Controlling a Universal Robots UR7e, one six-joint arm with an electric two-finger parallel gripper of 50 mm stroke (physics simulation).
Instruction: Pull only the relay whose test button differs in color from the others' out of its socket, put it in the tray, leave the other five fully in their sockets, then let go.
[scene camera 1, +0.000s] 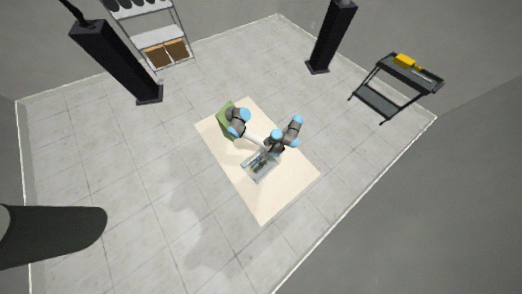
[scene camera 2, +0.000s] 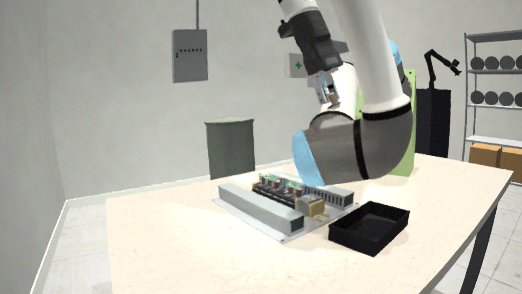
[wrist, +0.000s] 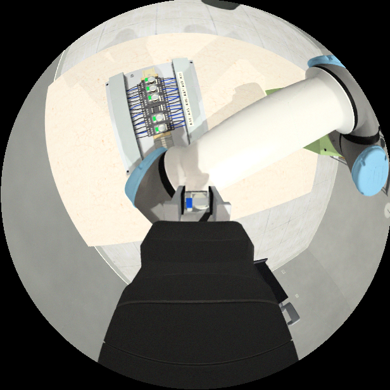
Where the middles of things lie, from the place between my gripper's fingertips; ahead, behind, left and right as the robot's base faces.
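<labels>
Grey mounting plate (scene camera 2: 310, 224): my hand is 110 mm to the left of it, 90 mm short of it and 260 mm above it.
</labels>
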